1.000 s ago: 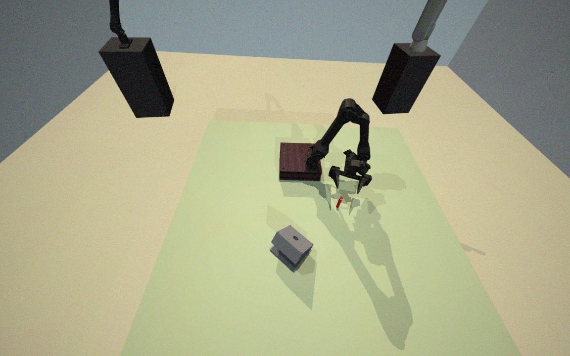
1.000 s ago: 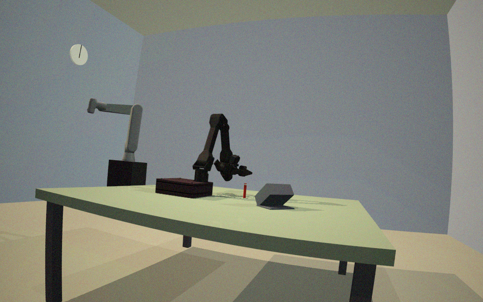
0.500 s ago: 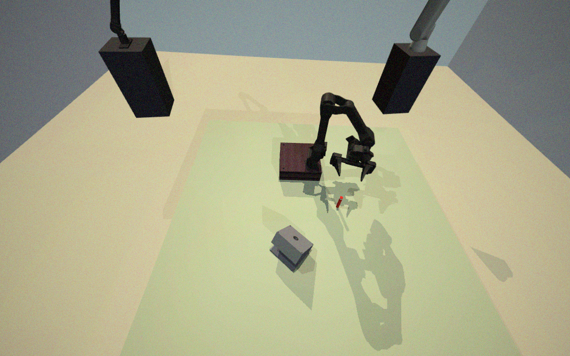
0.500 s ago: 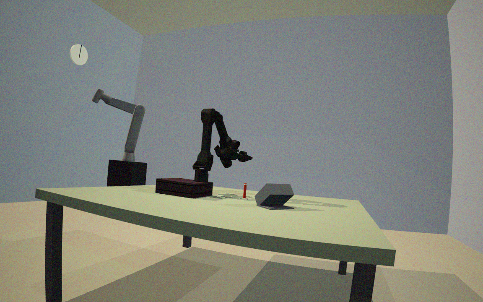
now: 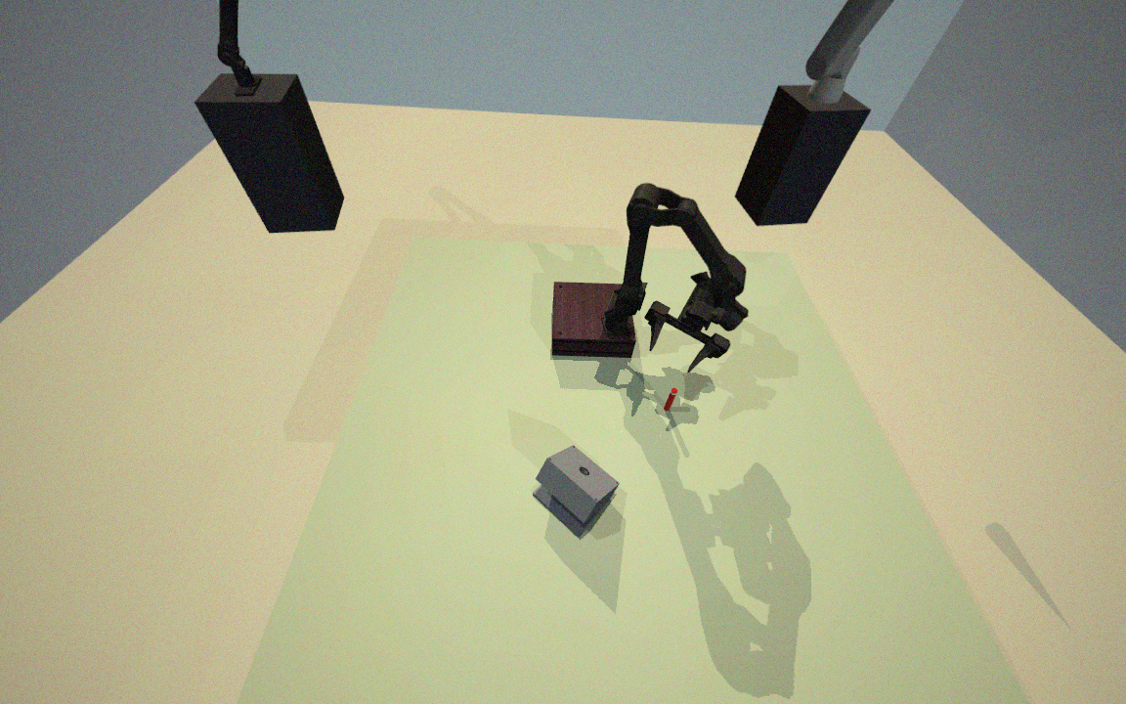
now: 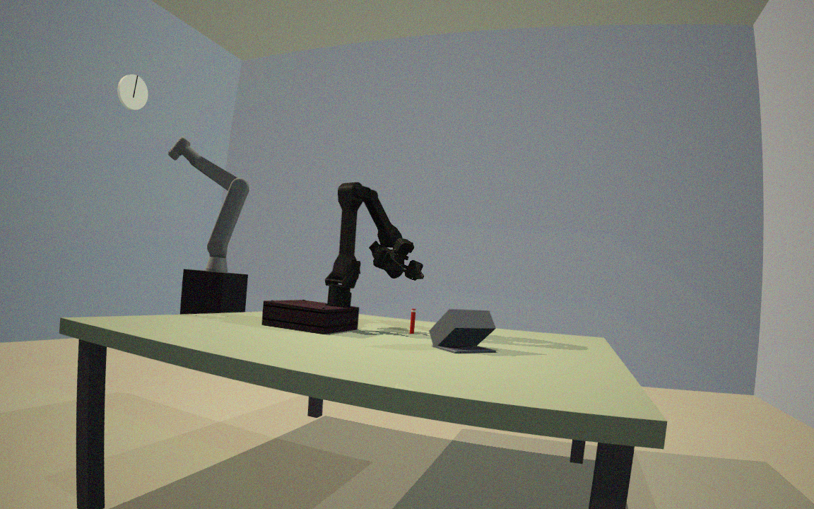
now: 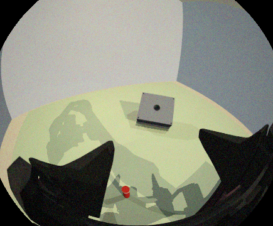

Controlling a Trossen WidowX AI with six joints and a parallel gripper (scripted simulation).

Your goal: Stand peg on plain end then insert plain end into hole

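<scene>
My gripper tip is 40 mm to the right of the red peg and 140 mm above it. From my gripper tip the other things lie so: grey sloped panel 180 mm ahead, 220 mm to the right, 140 mm below.
</scene>
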